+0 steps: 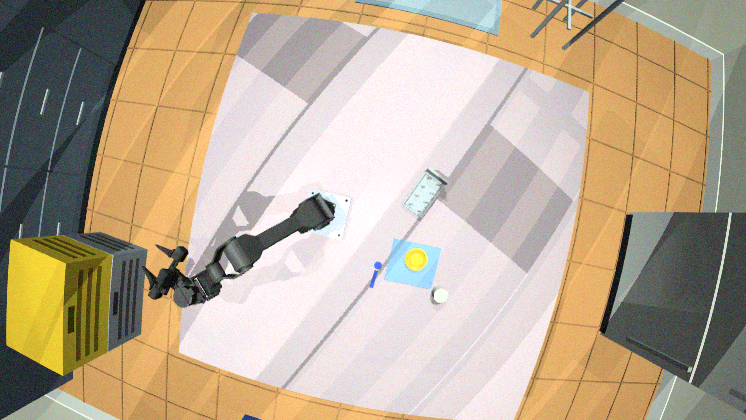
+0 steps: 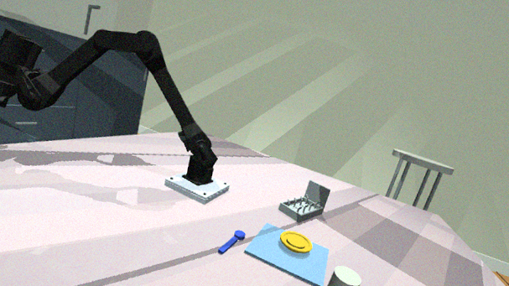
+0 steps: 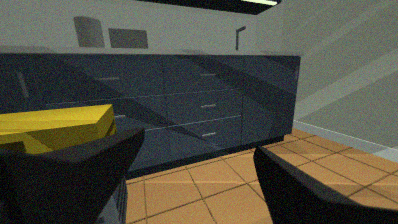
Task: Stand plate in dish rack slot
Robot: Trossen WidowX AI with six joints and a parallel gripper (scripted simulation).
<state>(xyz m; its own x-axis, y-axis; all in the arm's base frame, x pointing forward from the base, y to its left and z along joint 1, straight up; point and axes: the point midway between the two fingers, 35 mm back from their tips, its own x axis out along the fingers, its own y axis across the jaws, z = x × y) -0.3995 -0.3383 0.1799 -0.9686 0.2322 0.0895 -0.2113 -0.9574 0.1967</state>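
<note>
The yellow plate lies 75 cm ahead of my gripper tip, 30 cm to the left of it and 19 cm below it. Also, from my gripper tip: blue spoon (65 cm ahead, 22 cm to the left, 20 cm below); then dish rack (69 cm ahead, 49 cm to the left, 18 cm below); then light blue mat (75 cm ahead, 29 cm to the left, 20 cm below).
</note>
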